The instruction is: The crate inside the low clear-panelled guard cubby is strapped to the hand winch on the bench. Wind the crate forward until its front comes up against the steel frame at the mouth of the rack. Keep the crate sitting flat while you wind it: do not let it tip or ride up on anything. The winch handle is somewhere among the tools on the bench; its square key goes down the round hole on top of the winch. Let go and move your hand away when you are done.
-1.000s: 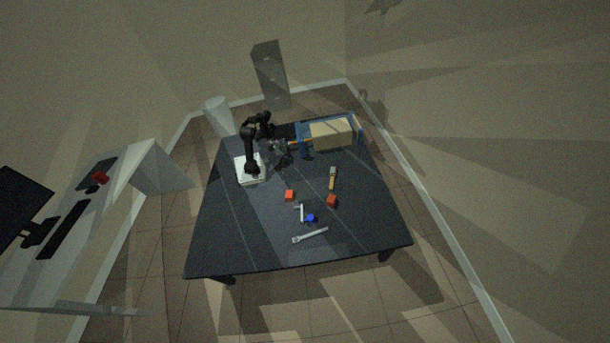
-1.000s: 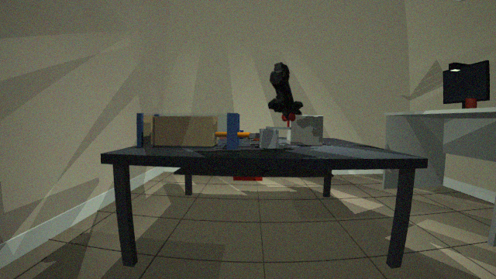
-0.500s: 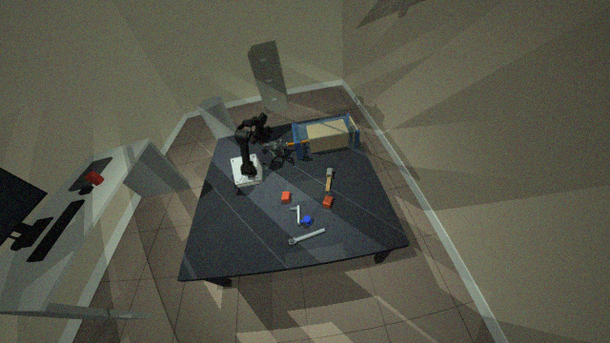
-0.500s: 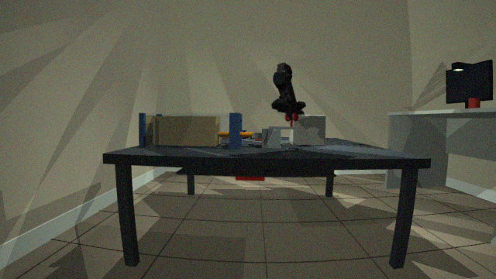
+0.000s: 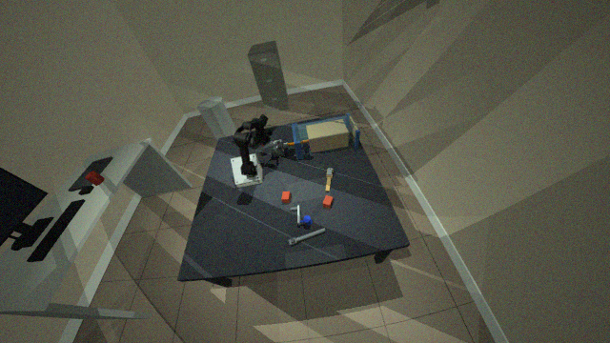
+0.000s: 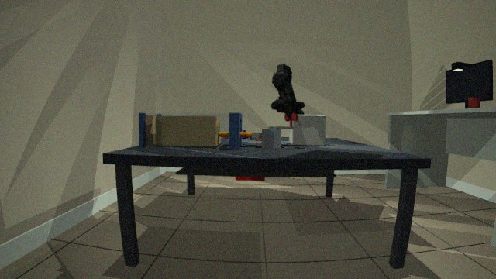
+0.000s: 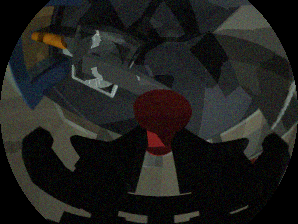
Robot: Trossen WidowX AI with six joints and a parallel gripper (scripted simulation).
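Right now my gripper tip is 4 cm short of the crank arm, 3 cm above it and 2 cm to the left of it. Also, from my gripper tip: grey winch (10 cm below, 9 cm ahead, 2 cm to the right); red knob (1 cm to the right, 1 cm ahead); blue frame (27 cm ahead, 4 cm to the right, 3 cm below).
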